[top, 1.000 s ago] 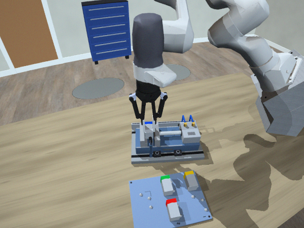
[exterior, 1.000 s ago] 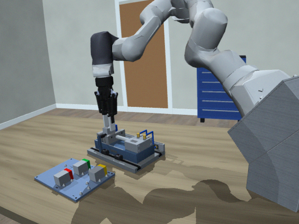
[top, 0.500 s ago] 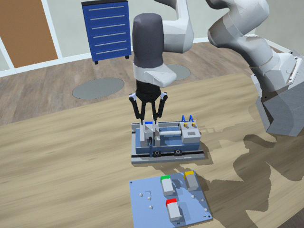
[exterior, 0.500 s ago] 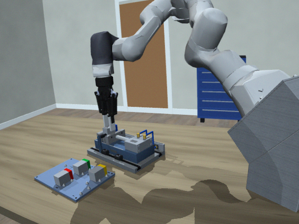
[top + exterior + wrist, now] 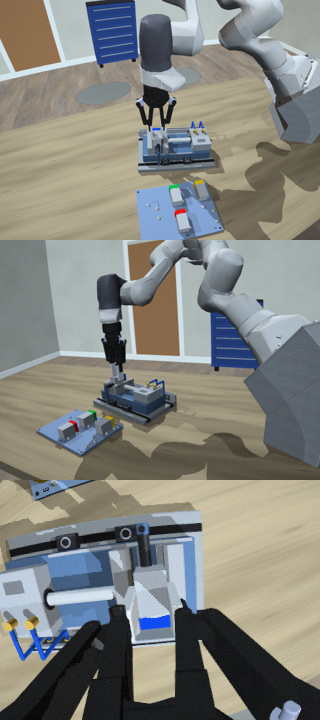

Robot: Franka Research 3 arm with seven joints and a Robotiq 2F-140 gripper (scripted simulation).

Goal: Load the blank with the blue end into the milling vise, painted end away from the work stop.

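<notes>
The blue-ended blank is 4 cm below my hand. The rest, counted from my hand: hosed jaw block 14 cm behind, 9 cm to the left, 6 cm below; then fixed jaw 2 cm ahead, 1 cm to the right, 6 cm below; then work stop rod 2 cm ahead, 4 cm to the left, 5 cm below.
</notes>
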